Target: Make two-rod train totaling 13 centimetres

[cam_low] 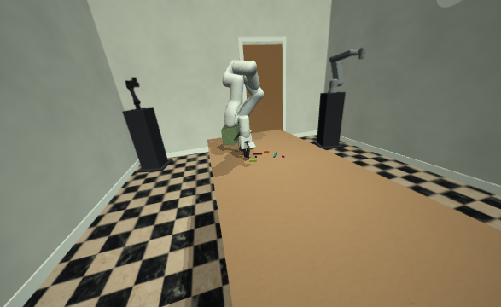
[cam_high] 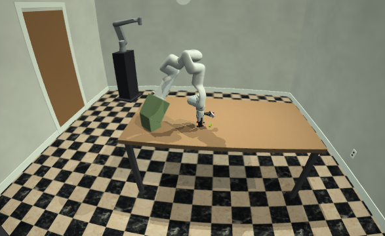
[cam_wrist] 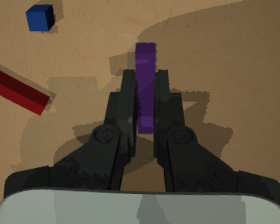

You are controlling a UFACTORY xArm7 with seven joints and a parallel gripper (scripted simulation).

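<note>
The turquoise rod lies 22 cm to the left of my hand, 2 cm below it and 1 cm behind it. Also, from my hand: small blue rod (7 cm to the left, 2 cm below, 1 cm ahead); then purple rod (2 cm below); then lime rod (8 cm ahead, 5 cm to the left, 2 cm below).
</note>
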